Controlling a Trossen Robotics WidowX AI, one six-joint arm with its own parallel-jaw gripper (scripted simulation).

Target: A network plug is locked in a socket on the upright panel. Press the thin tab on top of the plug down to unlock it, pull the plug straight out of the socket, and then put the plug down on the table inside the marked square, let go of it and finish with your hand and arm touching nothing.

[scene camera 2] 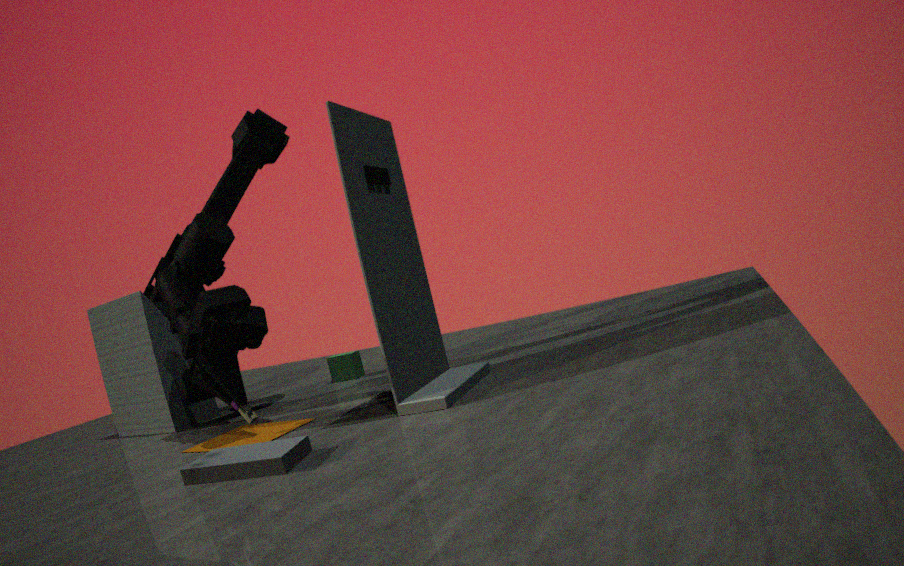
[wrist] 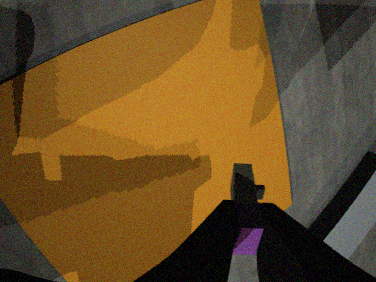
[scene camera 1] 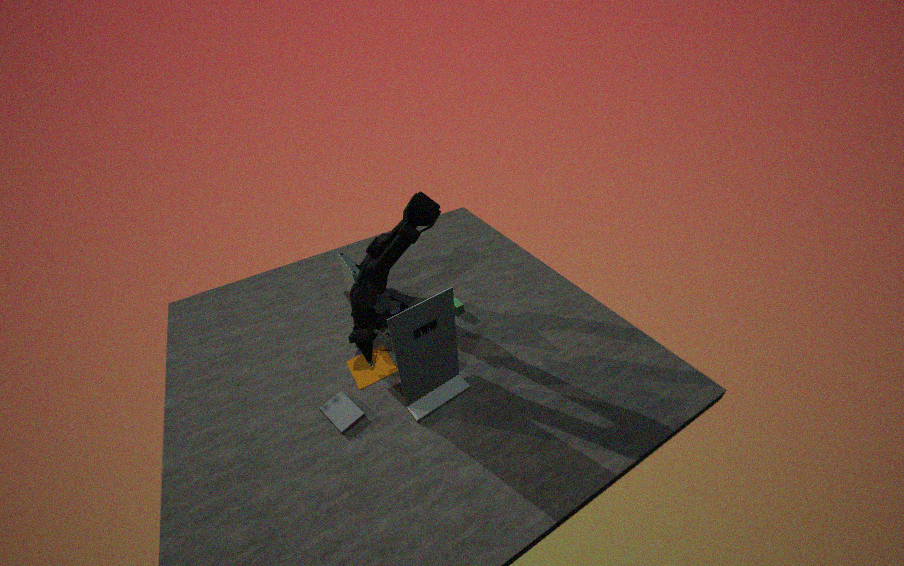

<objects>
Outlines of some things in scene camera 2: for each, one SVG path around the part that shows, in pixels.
My gripper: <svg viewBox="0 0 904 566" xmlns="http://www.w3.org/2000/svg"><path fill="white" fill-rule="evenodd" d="M243 288L236 285L206 291L200 288L193 288L175 297L169 306L170 329L172 334L178 333L183 342L182 355L184 360L194 358L191 360L189 369L186 369L182 375L179 389L186 405L217 397L236 410L231 405L232 400L235 400L238 405L245 405L248 401L239 370L237 354L239 350L245 350L245 348L256 349L260 347L265 334L268 333L265 310L261 307L250 306L251 300Z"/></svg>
A small green cube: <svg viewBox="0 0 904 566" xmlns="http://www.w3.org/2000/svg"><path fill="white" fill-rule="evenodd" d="M359 351L350 351L327 358L332 382L338 383L365 376Z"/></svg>
</objects>
